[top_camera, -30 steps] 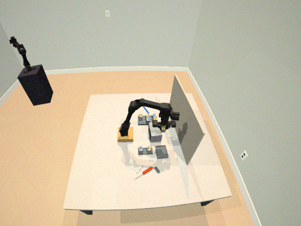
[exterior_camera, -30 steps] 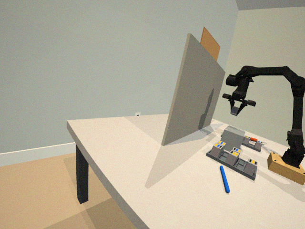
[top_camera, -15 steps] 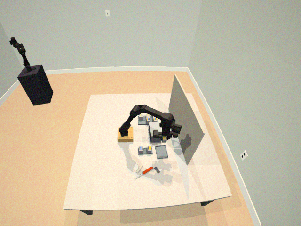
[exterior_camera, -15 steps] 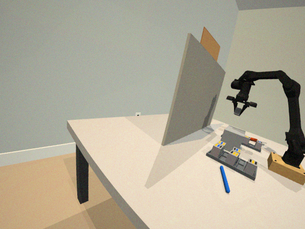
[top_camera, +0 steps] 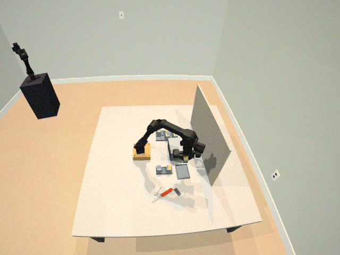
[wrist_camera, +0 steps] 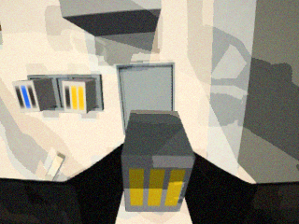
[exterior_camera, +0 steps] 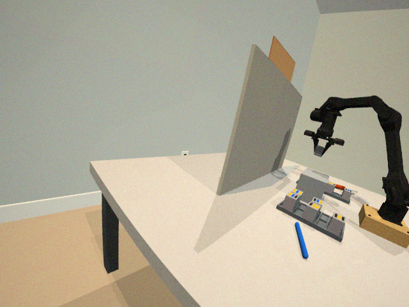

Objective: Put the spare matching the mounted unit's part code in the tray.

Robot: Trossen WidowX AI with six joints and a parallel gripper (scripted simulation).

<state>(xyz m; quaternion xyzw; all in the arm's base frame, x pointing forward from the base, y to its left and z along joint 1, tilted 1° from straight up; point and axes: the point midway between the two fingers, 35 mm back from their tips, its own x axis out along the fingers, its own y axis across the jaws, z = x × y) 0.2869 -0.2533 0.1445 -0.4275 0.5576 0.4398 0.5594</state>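
Now: the flat grey tray 160 mm below my gripper tip. Round my gripper tip: tall grey panel (220 mm ahead, 160 mm to the left, 60 mm above); rack (160 mm below, 140 mm behind, 50 mm to the left); mounted unit (210 mm to the left, 110 mm below).
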